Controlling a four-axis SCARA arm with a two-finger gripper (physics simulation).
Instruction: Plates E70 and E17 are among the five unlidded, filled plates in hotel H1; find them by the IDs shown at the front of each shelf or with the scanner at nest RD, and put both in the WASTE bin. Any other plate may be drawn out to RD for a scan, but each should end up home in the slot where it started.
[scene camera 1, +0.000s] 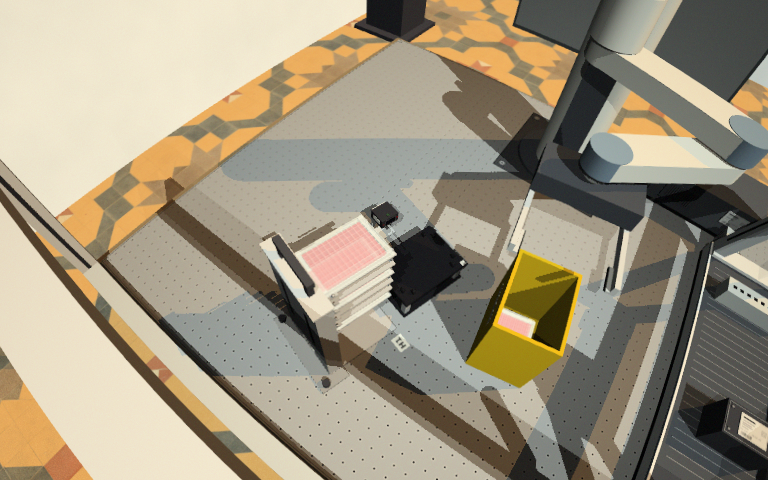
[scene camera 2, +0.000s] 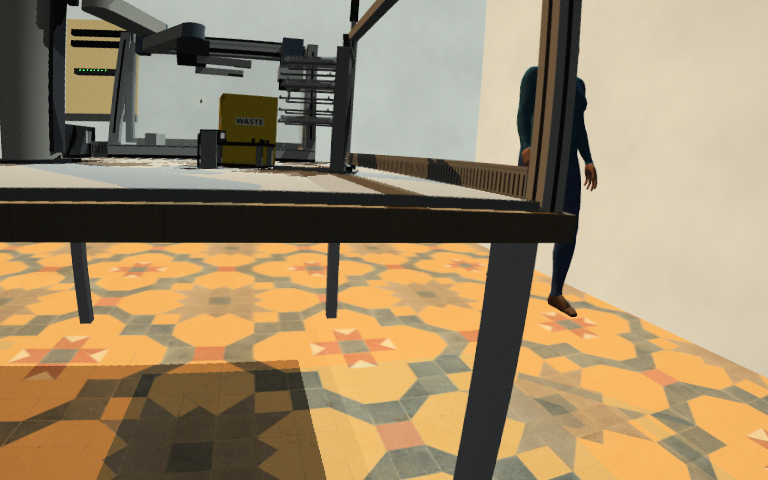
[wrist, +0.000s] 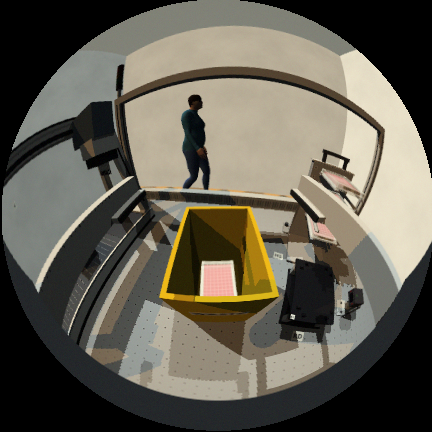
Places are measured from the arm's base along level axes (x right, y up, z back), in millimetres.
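Where they show: gripper, between the fingertips: (scene camera 1: 562, 269) (scene camera 2: 246, 69) (wrist: 217, 180).
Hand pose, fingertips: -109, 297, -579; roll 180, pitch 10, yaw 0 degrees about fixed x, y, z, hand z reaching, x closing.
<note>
Things, the pixels of their centre, and the offset from my fingertips, as dx, dy, dz. "*": a spot on its surface instead.
- yellow WASTE bin, middle of its body: (scene camera 1: 520, 322) (wrist: 218, 273) (scene camera 2: 246, 130) -1, -185, -8
- Hotel H1, middle of its body: (scene camera 1: 326, 291) (scene camera 2: 323, 103) (wrist: 326, 208) +299, -123, -196
- black nest RD, middle of its body: (scene camera 1: 417, 269) (scene camera 2: 238, 152) (wrist: 310, 293) +231, -250, +4
- small black scanner, middle of its body: (scene camera 1: 383, 222) (scene camera 2: 212, 149) (wrist: 348, 301) +358, -243, +54
- black box, a spot on its surface: (scene camera 1: 747, 424) * -451, -164, +54
The gripper (scene camera 1: 563, 260) (scene camera 2: 246, 69) (wrist: 218, 205) is open, its fingers wide apart above the yellow WASTE bin (scene camera 1: 515, 362) (scene camera 2: 249, 106) (wrist: 220, 299), with no plate between them. A pink, white-rimmed plate (scene camera 1: 515, 323) (wrist: 218, 279) lies inside the bin. Its ID does not show, and whether other plates lie under it is hidden. Hotel H1 (scene camera 1: 323, 305) (scene camera 2: 341, 107) holds several stacked plates; its top plate (scene camera 1: 344, 253) (wrist: 342, 180) is pink and unlidded. No shelf ID is readable. The black nest RD (scene camera 1: 427, 268) (wrist: 311, 290) bears no plate.
The small black scanner (scene camera 1: 384, 213) (wrist: 355, 298) stands beside nest RD. A black box (scene camera 1: 747, 424) with a label stands at the right in scene camera 1. A frame surrounds the bench. A person (scene camera 2: 526, 118) (wrist: 194, 135) is beyond it.
</note>
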